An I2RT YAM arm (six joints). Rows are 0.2 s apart.
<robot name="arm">
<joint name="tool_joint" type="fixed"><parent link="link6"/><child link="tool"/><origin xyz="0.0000 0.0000 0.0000" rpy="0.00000 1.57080 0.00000"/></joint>
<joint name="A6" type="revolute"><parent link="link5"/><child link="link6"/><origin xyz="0.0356 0.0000 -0.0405" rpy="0.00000 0.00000 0.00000"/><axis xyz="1 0 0"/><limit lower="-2.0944" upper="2.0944"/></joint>
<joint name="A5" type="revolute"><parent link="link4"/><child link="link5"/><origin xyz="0.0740 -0.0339 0.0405" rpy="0.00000 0.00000 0.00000"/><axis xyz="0 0 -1"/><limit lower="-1.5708" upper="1.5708"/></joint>
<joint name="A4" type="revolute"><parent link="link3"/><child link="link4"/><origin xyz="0.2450 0.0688 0.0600" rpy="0.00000 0.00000 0.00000"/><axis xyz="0 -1 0"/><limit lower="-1.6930" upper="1.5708"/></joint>
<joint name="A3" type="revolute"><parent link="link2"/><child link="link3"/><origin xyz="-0.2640 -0.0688 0.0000" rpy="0.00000 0.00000 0.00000"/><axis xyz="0 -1 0"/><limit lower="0.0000" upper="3.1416"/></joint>
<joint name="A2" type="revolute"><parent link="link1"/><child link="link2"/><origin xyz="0.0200 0.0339 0.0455" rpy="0.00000 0.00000 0.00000"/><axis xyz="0 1 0"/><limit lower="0.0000" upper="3.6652"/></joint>
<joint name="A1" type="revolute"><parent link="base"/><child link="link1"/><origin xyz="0.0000 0.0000 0.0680" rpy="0.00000 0.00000 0.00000"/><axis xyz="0 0 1"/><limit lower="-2.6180" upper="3.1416"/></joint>
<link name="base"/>
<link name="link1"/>
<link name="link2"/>
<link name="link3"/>
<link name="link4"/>
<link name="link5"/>
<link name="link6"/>
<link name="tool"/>
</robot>
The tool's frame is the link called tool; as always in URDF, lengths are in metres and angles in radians.
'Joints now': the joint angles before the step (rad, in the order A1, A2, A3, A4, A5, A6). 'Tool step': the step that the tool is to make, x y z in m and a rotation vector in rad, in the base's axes. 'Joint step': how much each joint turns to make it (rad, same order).
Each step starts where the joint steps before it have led.
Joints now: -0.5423 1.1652 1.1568 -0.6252 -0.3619 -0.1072
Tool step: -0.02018 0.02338 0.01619 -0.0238 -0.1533 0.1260
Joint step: 0.0270 -0.1299 -0.0557 0.0682 -0.1140 -0.0052
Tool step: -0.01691 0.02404 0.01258 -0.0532 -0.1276 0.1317
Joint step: 0.0528 -0.1090 -0.0416 0.0584 -0.0772 -0.0241
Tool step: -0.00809 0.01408 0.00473 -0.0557 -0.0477 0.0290
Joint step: 0.0557 -0.0545 -0.0182 0.0186 0.0352 -0.0231
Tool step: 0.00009 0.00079 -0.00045 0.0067 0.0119 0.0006
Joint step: 0.0048 0.0019 0.0038 -0.0140 0.0035 0.0031
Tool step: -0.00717 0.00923 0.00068 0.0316 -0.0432 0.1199
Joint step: 0.0130 -0.0378 -0.0245 0.0219 -0.1157 0.0138
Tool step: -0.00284 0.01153 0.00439 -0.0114 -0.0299 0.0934
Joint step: 0.0511 -0.0165 0.0045 0.0021 -0.0407 -0.0145
